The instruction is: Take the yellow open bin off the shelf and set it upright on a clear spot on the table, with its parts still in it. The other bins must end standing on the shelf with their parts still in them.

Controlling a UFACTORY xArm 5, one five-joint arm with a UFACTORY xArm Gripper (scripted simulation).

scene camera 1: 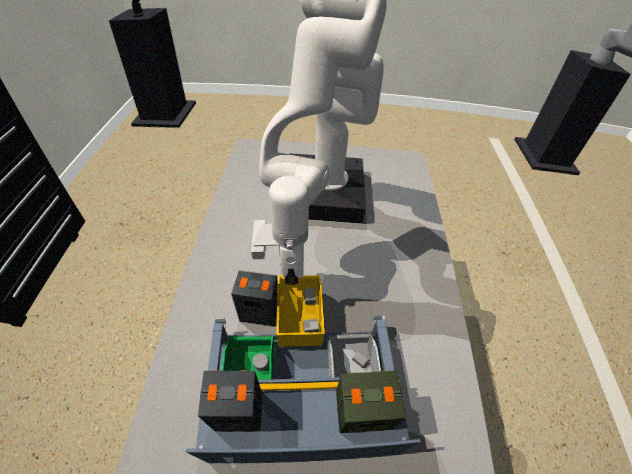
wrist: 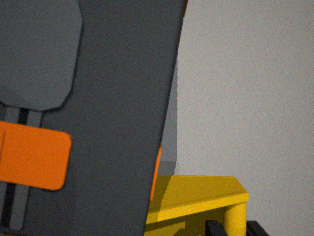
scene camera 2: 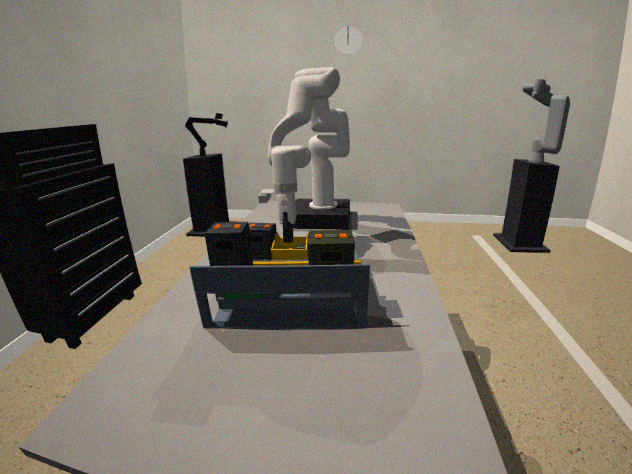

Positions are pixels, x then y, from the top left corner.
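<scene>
Grey shelf: visible in scene camera 1 [290, 418] and scene camera 2 [286, 305]; in the wrist view it is out of frame.
</scene>
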